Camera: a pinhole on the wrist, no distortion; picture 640 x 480 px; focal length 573.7 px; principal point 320.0 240.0 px. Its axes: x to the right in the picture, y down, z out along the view. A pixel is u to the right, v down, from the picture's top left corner.
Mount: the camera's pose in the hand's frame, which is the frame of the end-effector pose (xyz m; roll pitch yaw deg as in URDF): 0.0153 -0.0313 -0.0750 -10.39 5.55 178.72
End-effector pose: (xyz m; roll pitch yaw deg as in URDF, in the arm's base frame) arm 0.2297 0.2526 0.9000 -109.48 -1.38 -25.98
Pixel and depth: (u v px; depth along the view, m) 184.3 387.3 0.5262
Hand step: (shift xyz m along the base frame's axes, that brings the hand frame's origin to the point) 0.2902 0.4041 0.1052
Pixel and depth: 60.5 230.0 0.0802
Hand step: 0.0478 0.0011 0.0411
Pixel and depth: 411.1 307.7 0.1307
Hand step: 0.0124 0.0702 0.0488
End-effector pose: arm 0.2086 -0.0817 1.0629 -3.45 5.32 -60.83
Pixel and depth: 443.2 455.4 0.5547
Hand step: -0.3251 -0.0465 0.4513
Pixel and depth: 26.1 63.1 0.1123
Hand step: 0.0183 -0.0650 0.0418
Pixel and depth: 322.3 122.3 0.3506
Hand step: -0.0025 -0.0079 0.2826
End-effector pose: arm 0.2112 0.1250 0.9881 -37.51 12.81 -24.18
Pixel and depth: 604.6 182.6 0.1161
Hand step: -0.0411 0.0078 0.0624
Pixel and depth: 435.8 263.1 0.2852
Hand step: -0.0006 0.0513 0.2223
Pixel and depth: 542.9 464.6 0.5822
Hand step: -0.1332 0.0403 0.6042
